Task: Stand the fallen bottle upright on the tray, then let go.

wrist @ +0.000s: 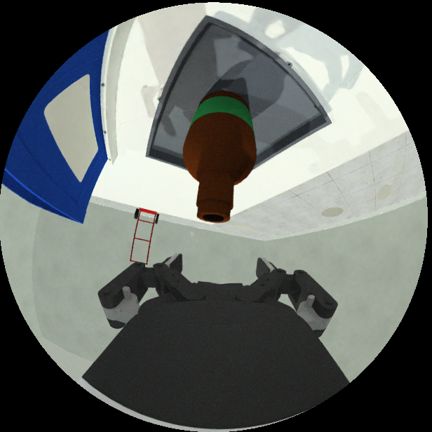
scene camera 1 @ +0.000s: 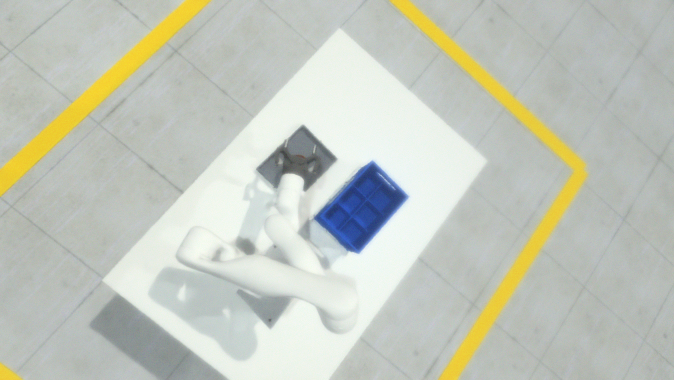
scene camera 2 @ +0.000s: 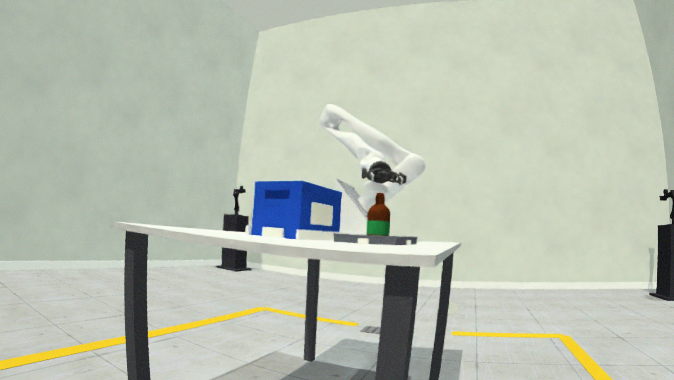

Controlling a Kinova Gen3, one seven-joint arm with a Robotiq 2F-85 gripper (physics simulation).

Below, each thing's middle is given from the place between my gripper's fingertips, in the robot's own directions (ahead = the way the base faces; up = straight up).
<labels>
Now: the brown bottle (wrist: 219, 151) 110 mm below my hand, 40 mm behind it and 30 mm to the right of it.
</labels>
